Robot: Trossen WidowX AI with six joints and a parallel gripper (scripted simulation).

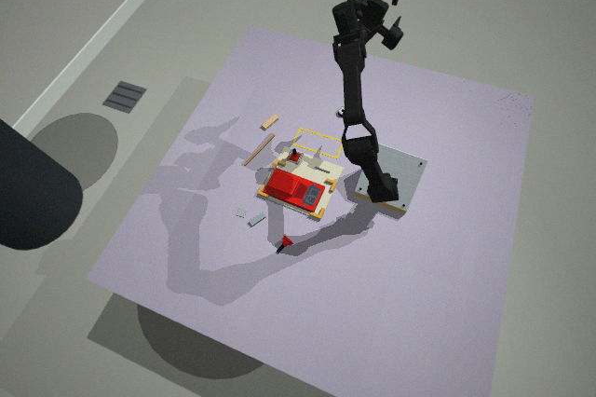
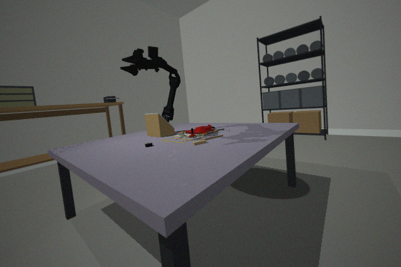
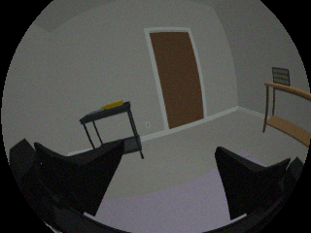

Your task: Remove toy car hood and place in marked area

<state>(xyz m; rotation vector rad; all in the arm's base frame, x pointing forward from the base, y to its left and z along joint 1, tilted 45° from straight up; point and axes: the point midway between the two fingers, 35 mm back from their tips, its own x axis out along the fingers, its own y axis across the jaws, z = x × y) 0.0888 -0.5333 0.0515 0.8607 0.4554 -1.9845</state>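
My gripper tip is now 440 mm to the right of the red panel, 440 mm above it and 220 mm short of it. Round my gripper tip: wooden block: 470 mm below, 370 mm ahead, 170 mm to the left; black wheel: 470 mm below, 100 mm ahead, 50 mm to the left; thin stick: 480 mm below, 370 mm ahead, 310 mm to the left.
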